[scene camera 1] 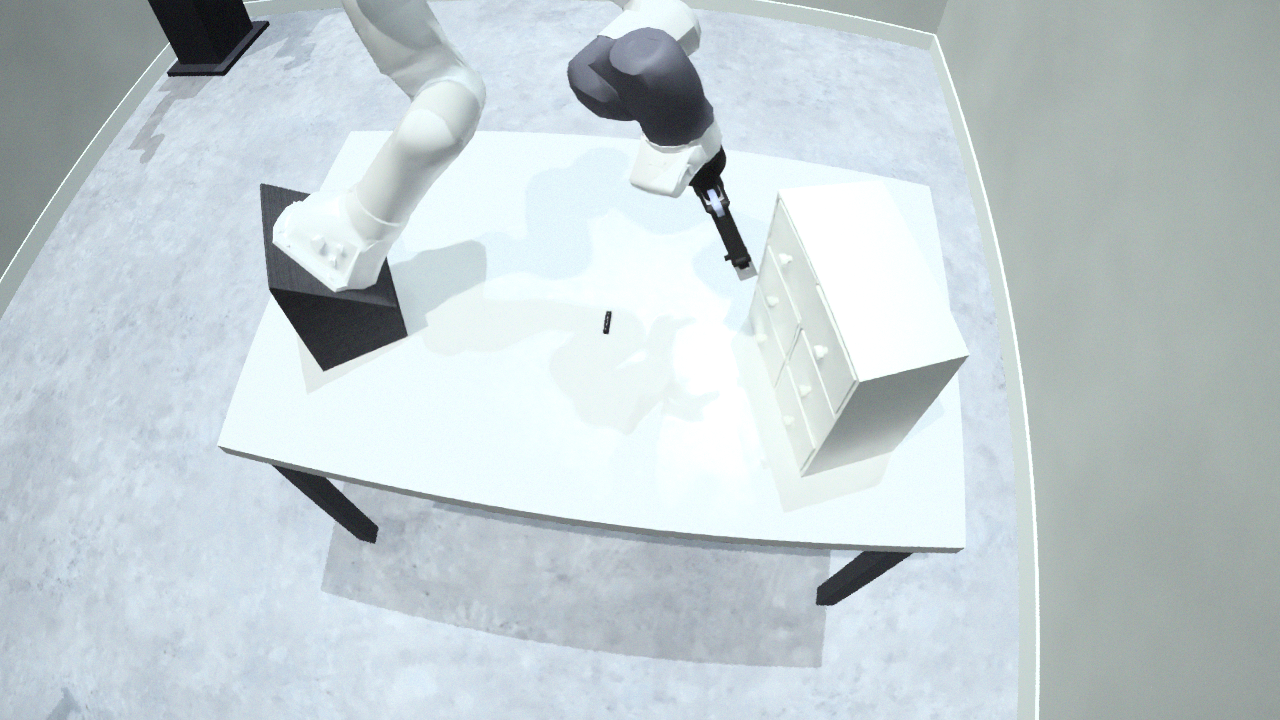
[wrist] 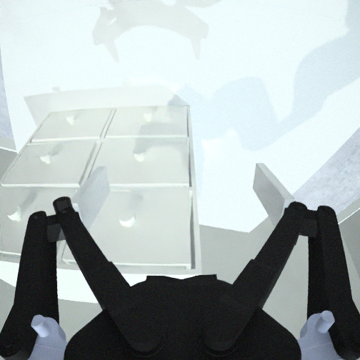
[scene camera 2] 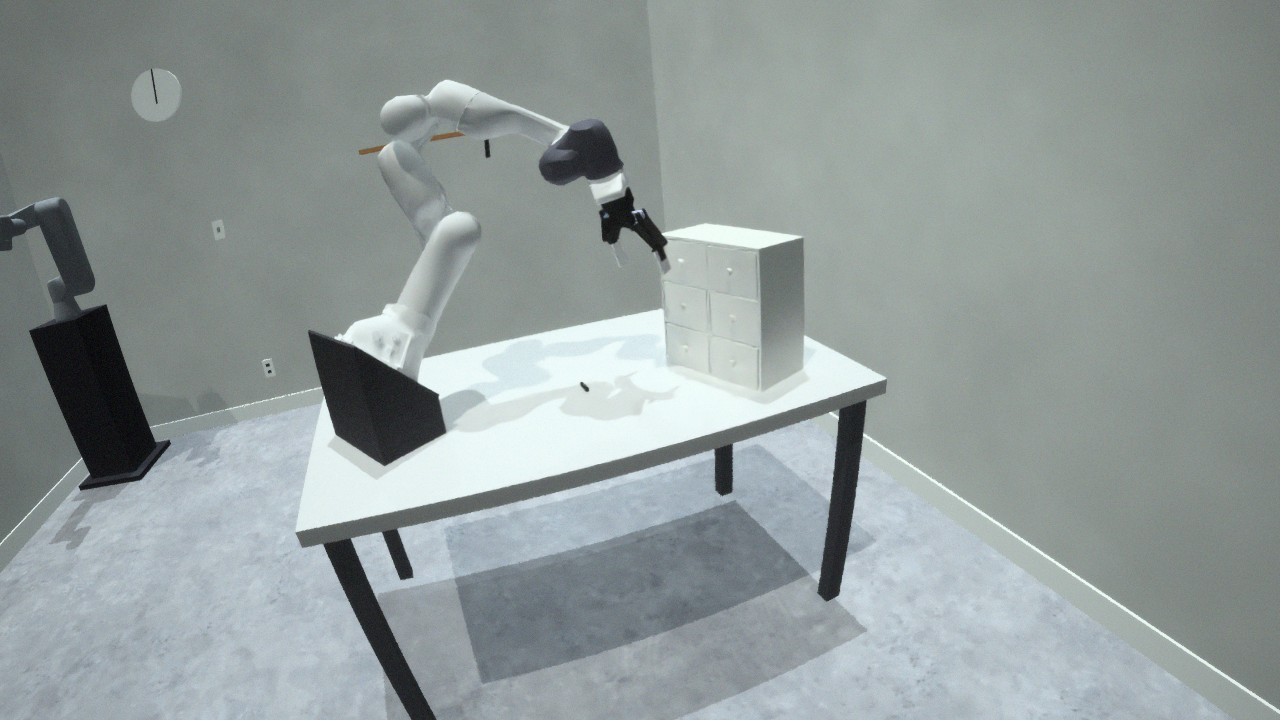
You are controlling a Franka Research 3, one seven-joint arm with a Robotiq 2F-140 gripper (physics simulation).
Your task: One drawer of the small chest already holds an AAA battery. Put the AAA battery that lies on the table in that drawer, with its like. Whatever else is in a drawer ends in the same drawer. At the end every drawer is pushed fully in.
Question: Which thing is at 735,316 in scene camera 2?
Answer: A drawer.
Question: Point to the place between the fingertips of my gripper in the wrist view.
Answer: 180,177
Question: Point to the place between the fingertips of my gripper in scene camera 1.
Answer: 731,235
